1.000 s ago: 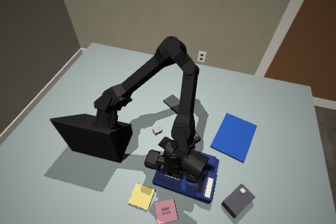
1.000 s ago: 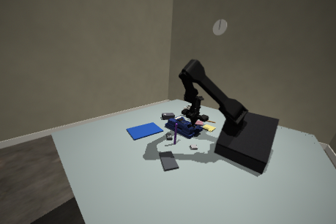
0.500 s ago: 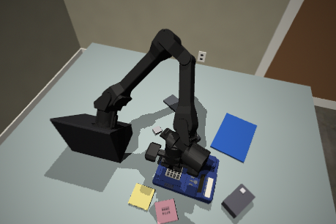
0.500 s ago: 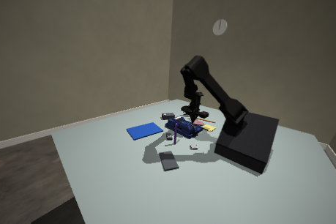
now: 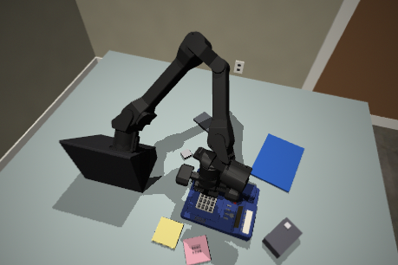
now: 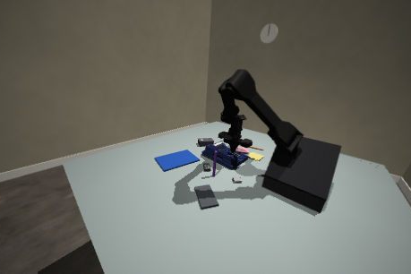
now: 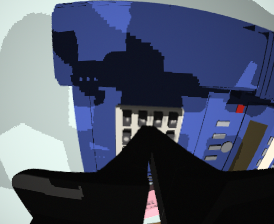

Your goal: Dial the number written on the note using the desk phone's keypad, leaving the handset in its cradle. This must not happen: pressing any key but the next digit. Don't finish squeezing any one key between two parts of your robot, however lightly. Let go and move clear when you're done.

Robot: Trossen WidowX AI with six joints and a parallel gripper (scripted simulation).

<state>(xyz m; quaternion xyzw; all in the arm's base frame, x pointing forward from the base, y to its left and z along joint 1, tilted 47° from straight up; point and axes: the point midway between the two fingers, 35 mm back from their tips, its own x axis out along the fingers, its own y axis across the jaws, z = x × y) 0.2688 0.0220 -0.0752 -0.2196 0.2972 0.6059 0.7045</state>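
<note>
Now: hand 60 mm above the dark blue desk phone, 50 mm short of it and 10 mm to the left of it. Also, from my hand: handset: 50 mm to the left, 50 mm ahead, 40 mm below; small grey item: 160 mm to the left, 100 mm behind, 70 mm below; purple pen: 200 mm to the left, 10 mm below.
</note>
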